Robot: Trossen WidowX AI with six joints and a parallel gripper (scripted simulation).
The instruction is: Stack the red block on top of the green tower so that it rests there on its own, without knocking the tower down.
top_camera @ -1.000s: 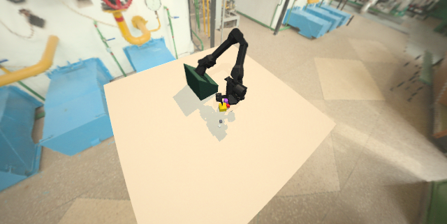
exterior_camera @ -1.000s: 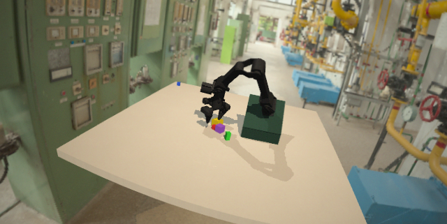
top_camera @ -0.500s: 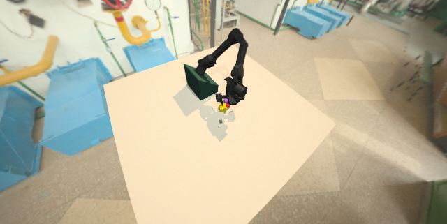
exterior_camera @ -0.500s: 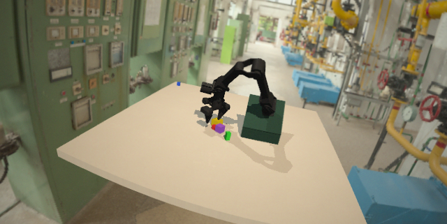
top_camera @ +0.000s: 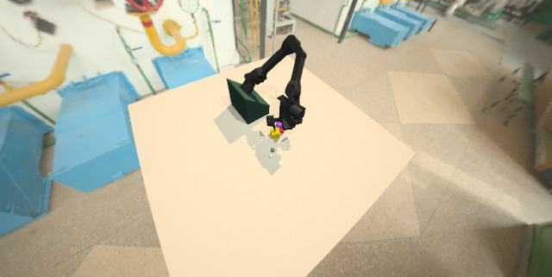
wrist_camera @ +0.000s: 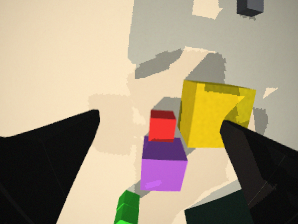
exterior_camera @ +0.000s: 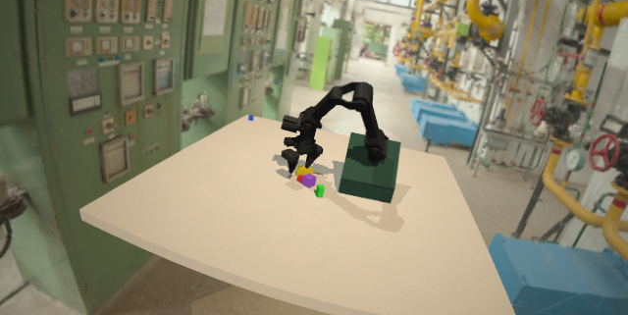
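Now: gripper tip 30 mm above the small red block, 20 mm past it and 10 mm to the right of it. The rest, counted from my gripper tip: purple block: 50 mm behind, 30 mm to the left, 20 mm below; small blue block: 680 mm to the right, 410 mm ahead, 30 mm below; yellow block: 40 mm to the right, 20 mm below, 20 mm behind.
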